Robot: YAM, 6 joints.
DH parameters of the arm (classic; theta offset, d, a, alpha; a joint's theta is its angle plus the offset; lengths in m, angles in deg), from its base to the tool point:
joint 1: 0 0.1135 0.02 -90
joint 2: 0 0 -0.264 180
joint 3: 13.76 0 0.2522 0
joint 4: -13.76 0 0.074 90
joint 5: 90 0 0 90
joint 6: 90 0.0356 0 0
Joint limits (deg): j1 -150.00..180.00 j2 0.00..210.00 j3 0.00..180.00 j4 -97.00..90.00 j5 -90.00..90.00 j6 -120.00..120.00
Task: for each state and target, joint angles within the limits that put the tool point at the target. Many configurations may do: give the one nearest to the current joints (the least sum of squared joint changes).
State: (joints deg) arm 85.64 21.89 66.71 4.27 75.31 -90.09
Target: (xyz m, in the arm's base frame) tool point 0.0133 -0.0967 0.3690
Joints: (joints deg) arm 76.44 0.00 57.50 -44.49 90.00 -90.09
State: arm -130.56 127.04 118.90 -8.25 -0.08 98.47
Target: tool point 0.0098 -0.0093 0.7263
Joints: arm -128.66 77.21 150.64 1.87 -22.22 98.47
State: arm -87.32 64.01 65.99 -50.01 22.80 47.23
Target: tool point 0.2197 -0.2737 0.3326
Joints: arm -49.43 90.27 83.01 -35.65 18.21 47.23
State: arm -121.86 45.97 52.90 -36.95 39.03 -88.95
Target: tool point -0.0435 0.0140 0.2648
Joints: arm -150.00 11.16 34.26 -60.05 72.09 -88.95
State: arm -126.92 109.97 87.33 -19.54 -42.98 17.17
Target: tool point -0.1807 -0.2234 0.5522
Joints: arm -133.78 83.61 108.35 -13.59 -42.66 17.17
